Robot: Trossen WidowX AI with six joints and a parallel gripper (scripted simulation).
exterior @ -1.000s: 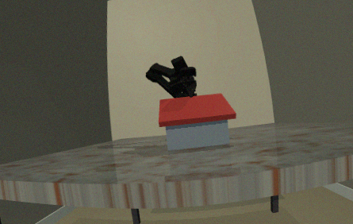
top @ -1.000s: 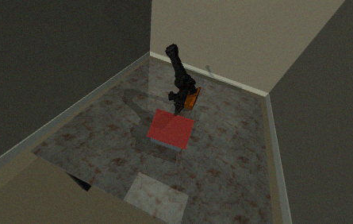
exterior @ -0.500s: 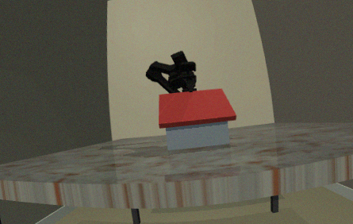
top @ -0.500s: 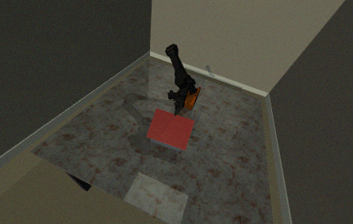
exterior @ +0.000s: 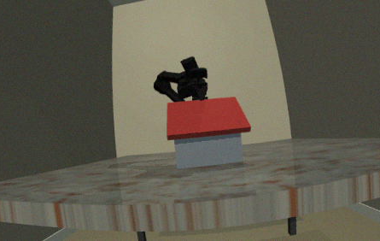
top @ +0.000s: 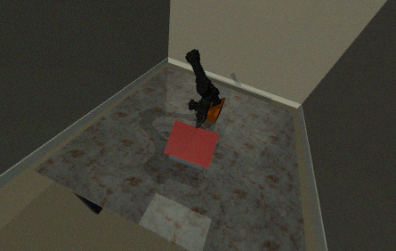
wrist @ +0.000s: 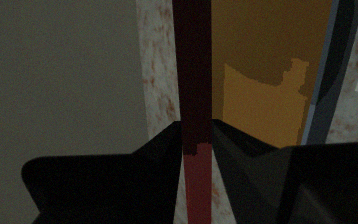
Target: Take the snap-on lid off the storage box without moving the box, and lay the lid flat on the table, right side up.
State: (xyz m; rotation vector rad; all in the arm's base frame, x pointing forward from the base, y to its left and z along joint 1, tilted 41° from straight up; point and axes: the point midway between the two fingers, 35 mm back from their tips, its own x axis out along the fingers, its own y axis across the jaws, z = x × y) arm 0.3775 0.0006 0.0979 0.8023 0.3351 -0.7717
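Right now the red lid is 70 mm ahead of my gripper tip and 50 mm below it. From my gripper tip the other things lie so: grey-blue storage box 150 mm below, 30 mm ahead.
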